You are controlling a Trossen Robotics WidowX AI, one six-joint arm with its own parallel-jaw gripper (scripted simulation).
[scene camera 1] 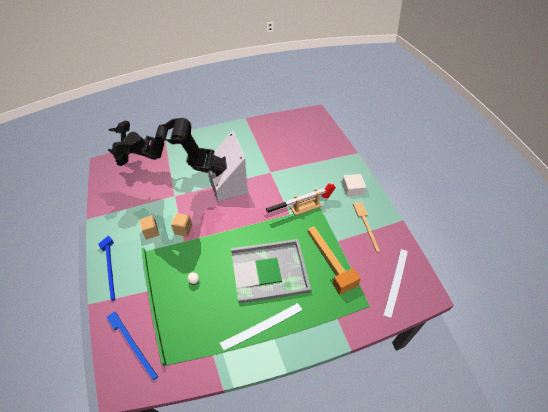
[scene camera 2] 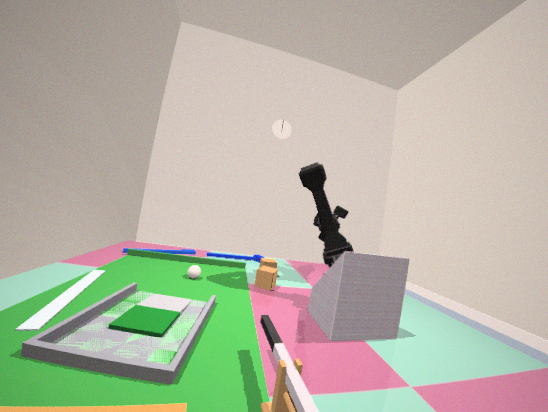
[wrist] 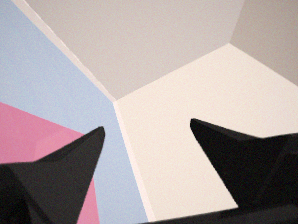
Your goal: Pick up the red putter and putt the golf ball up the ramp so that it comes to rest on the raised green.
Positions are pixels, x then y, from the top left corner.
Scene:
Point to an orange mallet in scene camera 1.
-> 344, 281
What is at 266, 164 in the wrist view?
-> My gripper.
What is my gripper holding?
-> Nothing.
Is my gripper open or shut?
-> Open.

